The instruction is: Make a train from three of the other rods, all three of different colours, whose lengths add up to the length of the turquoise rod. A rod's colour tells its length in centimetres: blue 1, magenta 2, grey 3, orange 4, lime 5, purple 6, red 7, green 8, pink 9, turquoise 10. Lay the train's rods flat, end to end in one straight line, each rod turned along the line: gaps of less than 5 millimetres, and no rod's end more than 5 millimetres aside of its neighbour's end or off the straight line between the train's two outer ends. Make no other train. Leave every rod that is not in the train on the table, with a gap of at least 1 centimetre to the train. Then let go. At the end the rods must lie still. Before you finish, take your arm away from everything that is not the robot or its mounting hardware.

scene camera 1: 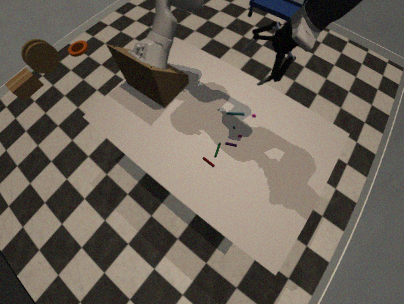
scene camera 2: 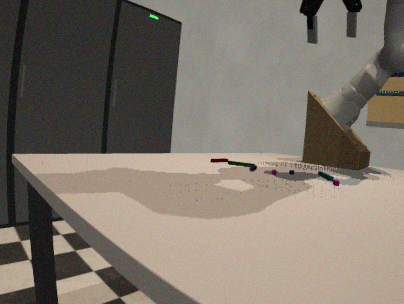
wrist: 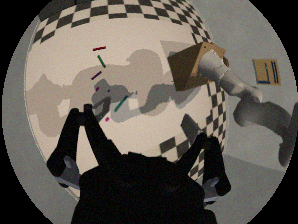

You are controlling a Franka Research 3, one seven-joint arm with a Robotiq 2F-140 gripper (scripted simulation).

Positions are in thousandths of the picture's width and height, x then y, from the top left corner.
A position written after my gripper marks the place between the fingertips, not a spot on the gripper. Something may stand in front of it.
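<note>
I can see my gripper (scene camera 1: 625, 219), and the wrist view gives me sight of it as well, with the gripper (wrist: 495, 502) showing there.
</note>
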